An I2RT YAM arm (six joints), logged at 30 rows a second.
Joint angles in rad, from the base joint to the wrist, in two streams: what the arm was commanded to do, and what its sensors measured. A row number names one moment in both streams.
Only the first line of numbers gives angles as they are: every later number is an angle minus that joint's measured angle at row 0.
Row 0, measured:
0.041 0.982 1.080 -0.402 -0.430 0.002
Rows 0 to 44, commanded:
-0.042 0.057 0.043 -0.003 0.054 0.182
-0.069 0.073 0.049 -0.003 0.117 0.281
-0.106 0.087 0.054 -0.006 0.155 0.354
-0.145 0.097 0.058 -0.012 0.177 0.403
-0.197 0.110 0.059 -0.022 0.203 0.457
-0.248 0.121 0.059 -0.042 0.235 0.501
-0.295 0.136 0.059 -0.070 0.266 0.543
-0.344 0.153 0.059 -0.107 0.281 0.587
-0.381 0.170 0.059 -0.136 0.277 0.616
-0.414 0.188 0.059 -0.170 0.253 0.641
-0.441 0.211 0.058 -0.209 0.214 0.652
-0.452 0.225 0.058 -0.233 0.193 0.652
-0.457 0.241 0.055 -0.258 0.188 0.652
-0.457 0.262 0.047 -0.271 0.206 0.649
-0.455 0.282 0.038 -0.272 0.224 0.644
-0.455 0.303 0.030 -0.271 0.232 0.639
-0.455 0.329 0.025 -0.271 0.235 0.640
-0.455 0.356 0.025 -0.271 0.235 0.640
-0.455 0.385 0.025 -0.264 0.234 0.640
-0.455 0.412 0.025 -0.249 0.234 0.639
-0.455 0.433 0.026 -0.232 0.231 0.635
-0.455 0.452 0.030 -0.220 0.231 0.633
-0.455 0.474 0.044 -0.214 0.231 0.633
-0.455 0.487 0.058 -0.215 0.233 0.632
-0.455 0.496 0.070 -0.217 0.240 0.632
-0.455 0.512 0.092 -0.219 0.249 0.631
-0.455 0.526 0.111 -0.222 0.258 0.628
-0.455 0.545 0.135 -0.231 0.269 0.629
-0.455 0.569 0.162 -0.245 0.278 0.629
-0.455 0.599 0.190 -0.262 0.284 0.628
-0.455 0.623 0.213 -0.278 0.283 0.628
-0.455 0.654 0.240 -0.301 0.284 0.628
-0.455 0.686 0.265 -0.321 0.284 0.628
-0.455 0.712 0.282 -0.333 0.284 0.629
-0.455 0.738 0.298 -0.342 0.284 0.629
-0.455 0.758 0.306 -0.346 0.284 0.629
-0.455 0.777 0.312 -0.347 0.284 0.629
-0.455 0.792 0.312 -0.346 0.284 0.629
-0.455 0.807 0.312 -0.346 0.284 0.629
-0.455 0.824 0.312 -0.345 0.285 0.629
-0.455 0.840 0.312 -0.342 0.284 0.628
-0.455 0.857 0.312 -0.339 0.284 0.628
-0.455 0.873 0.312 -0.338 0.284 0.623
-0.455 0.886 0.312 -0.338 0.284 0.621
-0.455 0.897 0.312 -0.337 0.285 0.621
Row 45, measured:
-0.451 0.865 0.295 -0.338 0.274 0.619
